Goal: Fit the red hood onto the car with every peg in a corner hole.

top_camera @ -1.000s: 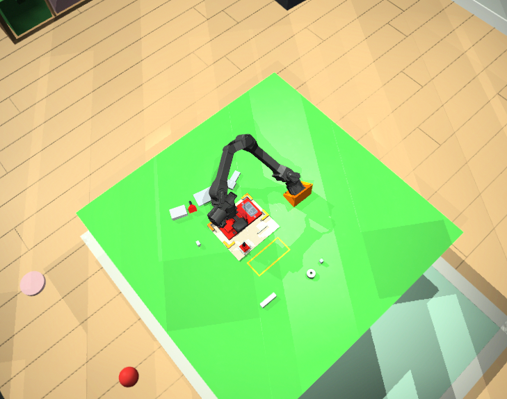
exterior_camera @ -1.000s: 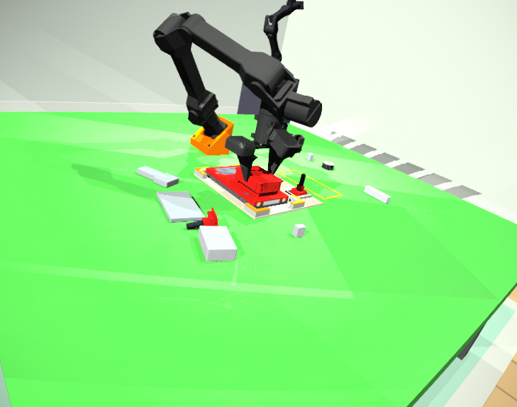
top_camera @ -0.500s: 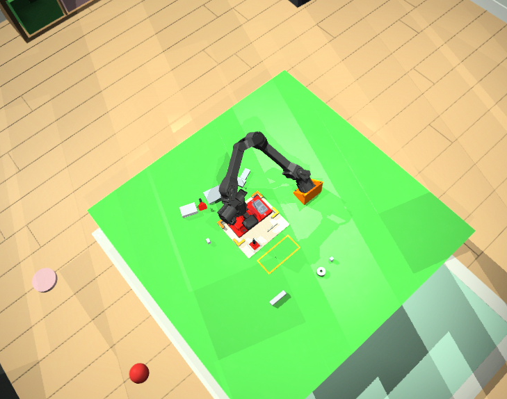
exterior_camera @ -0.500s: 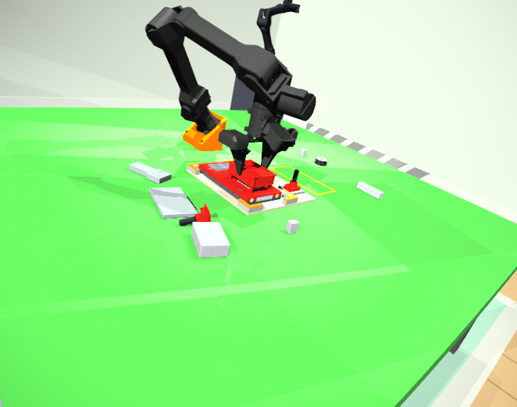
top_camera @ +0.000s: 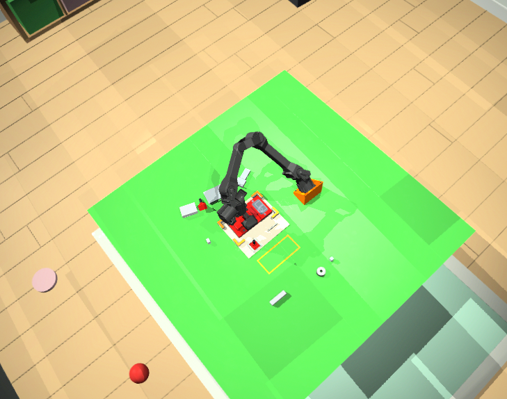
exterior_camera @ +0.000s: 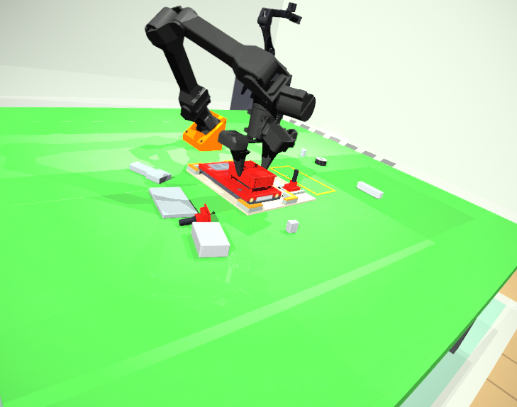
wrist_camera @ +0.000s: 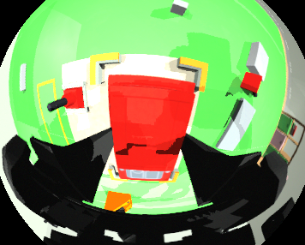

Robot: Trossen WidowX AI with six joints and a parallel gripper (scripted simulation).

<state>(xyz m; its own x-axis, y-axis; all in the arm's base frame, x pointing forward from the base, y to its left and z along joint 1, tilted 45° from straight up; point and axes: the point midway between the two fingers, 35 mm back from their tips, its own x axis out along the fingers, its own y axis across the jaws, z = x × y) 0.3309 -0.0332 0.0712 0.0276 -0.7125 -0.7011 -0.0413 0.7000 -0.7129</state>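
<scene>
Right now the grey engine block is 30 mm below my gripper tip and 10 mm to the left of it. The rest, counted from my gripper tip: red hood right at my gripper tip.
</scene>
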